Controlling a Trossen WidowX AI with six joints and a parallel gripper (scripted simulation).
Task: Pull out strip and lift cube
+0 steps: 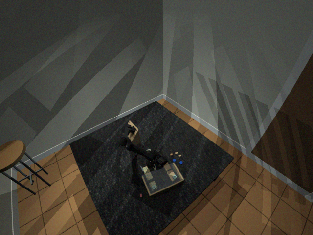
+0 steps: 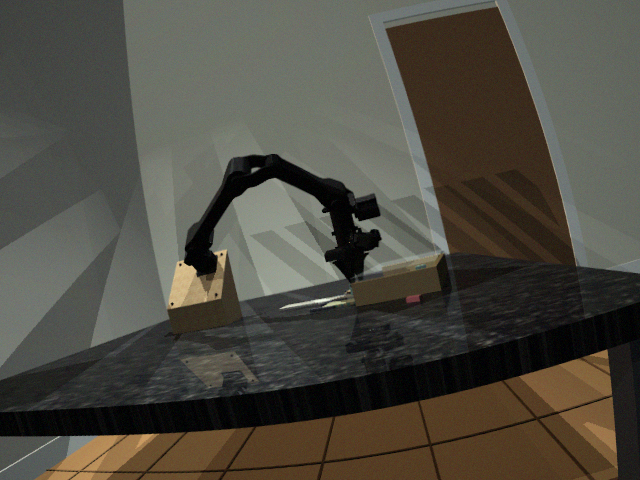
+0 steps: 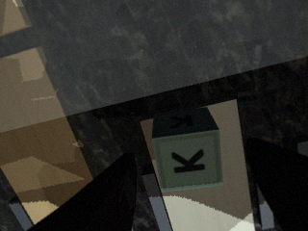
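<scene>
Now: the white strip 110 mm behind my gripper tip, 30 mm below it and 20 mm to the left of it. Round my gripper tip: small pink block (270 mm to the right, 120 mm ahead, 30 mm below).
</scene>
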